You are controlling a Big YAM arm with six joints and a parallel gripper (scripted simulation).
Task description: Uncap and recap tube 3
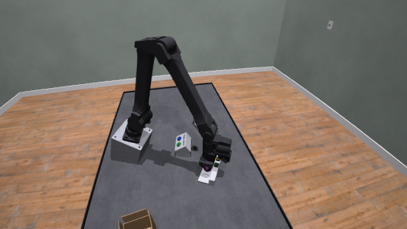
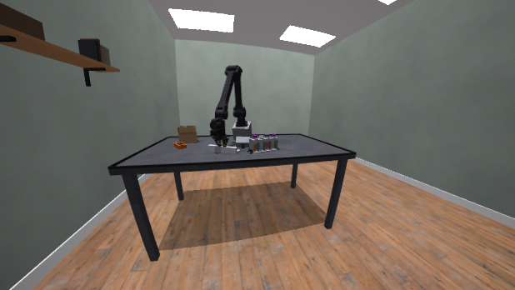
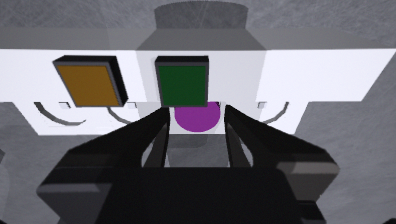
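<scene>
My gripper is now 10 mm above the cap. The rest, counted from my hand: blue key (180 mm to the left, 150 mm behind, 40 mm above); key housing (160 mm to the left, 130 mm behind, 30 mm above); green key (150 mm behind, 140 mm to the left, 40 mm above).
</scene>
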